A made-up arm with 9 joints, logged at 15 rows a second.
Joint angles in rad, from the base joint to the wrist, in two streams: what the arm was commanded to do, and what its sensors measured. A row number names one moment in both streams.
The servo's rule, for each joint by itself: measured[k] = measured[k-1] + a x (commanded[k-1-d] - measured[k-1]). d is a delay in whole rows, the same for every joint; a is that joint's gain. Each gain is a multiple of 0.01, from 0.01 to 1. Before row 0 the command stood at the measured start. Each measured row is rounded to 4 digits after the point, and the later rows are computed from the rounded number. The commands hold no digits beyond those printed.
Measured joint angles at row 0: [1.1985 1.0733 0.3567 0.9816 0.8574 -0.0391 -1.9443 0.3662 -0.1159]
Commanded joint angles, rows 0 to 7: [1.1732 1.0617 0.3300 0.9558 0.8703 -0.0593 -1.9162 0.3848 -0.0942]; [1.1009 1.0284 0.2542 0.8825 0.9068 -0.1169 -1.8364 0.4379 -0.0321]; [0.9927 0.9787 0.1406 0.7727 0.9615 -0.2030 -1.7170 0.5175 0.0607]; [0.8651 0.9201 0.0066 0.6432 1.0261 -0.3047 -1.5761 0.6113 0.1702]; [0.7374 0.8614 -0.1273 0.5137 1.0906 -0.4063 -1.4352 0.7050 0.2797]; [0.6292 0.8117 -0.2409 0.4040 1.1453 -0.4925 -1.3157 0.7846 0.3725]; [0.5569 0.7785 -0.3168 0.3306 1.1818 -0.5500 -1.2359 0.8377 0.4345]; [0.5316 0.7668 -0.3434 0.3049 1.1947 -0.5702 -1.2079 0.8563 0.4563]
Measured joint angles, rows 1 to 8: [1.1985 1.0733 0.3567 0.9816 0.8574 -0.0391 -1.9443 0.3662 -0.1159]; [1.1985 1.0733 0.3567 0.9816 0.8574 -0.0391 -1.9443 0.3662 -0.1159]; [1.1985 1.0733 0.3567 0.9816 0.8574 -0.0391 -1.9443 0.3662 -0.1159]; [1.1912 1.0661 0.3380 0.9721 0.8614 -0.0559 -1.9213 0.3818 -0.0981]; [1.1650 1.0427 0.2793 0.9389 0.8755 -0.1065 -1.8517 0.4289 -0.0440]; [1.1150 1.0030 0.1822 0.8774 0.9022 -0.1866 -1.7412 0.5033 0.0419]; [1.0425 0.9516 0.0593 0.7907 0.9406 -0.2846 -1.6058 0.5940 0.1471]; [0.9540 0.8957 -0.0713 0.6882 0.9871 -0.3856 -1.4659 0.6872 0.2558]
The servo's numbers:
d 3
a 0.29 0.62 0.70 0.37 0.31 0.83 0.82 0.84 0.82

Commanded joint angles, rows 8 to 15: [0.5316 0.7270 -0.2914 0.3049 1.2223 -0.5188 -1.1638 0.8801 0.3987]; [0.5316 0.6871 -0.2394 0.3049 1.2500 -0.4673 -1.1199 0.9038 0.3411]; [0.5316 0.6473 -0.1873 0.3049 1.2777 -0.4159 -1.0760 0.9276 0.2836]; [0.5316 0.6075 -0.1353 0.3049 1.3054 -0.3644 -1.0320 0.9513 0.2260]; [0.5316 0.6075 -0.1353 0.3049 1.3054 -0.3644 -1.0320 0.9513 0.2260]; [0.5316 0.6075 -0.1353 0.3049 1.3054 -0.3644 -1.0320 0.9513 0.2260]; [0.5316 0.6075 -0.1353 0.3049 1.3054 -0.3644 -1.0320 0.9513 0.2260]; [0.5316 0.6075 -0.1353 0.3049 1.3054 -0.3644 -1.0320 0.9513 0.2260]
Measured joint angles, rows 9 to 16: [0.8598 0.8436 -0.1900 0.5830 1.0361 -0.4743 -1.3427 0.7690 0.3515]; [0.7720 0.8032 -0.2788 0.4896 1.0813 -0.5371 -1.2551 0.8267 0.4196]; [0.7023 0.7806 -0.3240 0.4213 1.1165 -0.5646 -1.2164 0.8516 0.4497]; [0.6528 0.7474 -0.3012 0.3782 1.1493 -0.5266 -1.1733 0.8755 0.4079]; [0.6177 0.7100 -0.2579 0.3511 1.1805 -0.4774 -1.1295 0.8993 0.3531]; [0.5927 0.6711 -0.2085 0.3340 1.2106 -0.4264 -1.0856 0.9231 0.2961]; [0.5750 0.6317 -0.1573 0.3232 1.2400 -0.3749 -1.0416 0.9468 0.2386]; [0.5624 0.6167 -0.1419 0.3164 1.2603 -0.3662 -1.0337 0.9506 0.2283]
